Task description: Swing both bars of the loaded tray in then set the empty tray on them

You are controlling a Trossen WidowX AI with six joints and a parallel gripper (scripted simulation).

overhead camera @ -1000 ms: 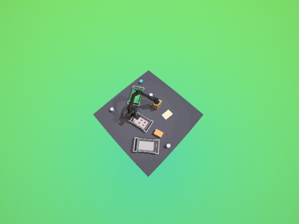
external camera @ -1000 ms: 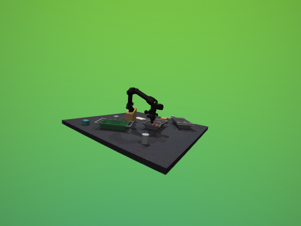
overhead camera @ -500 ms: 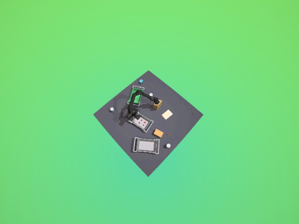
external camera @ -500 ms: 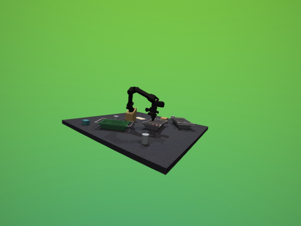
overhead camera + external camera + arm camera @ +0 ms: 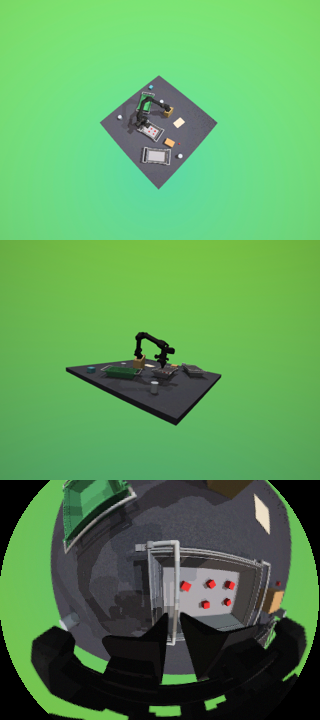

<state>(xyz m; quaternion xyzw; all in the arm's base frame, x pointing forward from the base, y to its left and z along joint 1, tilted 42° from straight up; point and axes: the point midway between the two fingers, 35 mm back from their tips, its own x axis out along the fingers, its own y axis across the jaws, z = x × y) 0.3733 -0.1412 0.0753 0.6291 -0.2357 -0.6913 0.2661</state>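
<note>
Right now the green tray is 31 cm behind my gripper tip, 23 cm to the right of it and 5 cm below it. Round my gripper tip: cream tile (36 cm behind, 37 cm to the left, 9 cm below); teal cube (60 cm behind, 35 cm to the right, 7 cm below).
</note>
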